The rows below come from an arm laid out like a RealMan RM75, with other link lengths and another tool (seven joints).
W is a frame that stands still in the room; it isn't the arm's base.
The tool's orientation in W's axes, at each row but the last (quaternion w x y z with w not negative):
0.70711, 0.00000, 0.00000, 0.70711
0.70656, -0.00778, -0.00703, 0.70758
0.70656, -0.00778, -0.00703, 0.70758
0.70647, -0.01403, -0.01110, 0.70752
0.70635, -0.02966, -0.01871, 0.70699
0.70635, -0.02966, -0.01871, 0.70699
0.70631, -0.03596, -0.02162, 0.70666
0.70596, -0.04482, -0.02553, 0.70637
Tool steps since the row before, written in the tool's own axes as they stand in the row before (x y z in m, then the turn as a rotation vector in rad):
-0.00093, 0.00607, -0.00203, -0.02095, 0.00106, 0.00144
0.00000, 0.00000, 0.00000, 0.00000, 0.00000, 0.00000
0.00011, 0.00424, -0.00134, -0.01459, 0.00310, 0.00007
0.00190, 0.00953, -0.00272, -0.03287, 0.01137, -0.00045
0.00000, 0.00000, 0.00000, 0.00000, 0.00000, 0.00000
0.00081, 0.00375, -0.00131, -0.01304, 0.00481, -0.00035
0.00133, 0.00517, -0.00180, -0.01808, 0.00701, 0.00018
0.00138, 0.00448, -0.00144, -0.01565, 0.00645, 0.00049
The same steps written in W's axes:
-0.00607, -0.00093, -0.00203, -0.00106, -0.02095, 0.00144
0.00000, 0.00000, 0.00000, 0.00000, 0.00000, 0.00000
-0.00421, 0.00010, -0.00143, -0.00308, -0.01459, 0.00002
-0.00943, 0.00187, -0.00306, -0.01130, -0.03289, -0.00072
0.00000, 0.00000, 0.00000, 0.00000, 0.00000, 0.00000
-0.00365, 0.00078, -0.00158, -0.00477, -0.01305, -0.00048
-0.00501, 0.00129, -0.00224, -0.00701, -0.01808, -0.00002
-0.00431, 0.00133, -0.00192, -0.00648, -0.01564, 0.00027

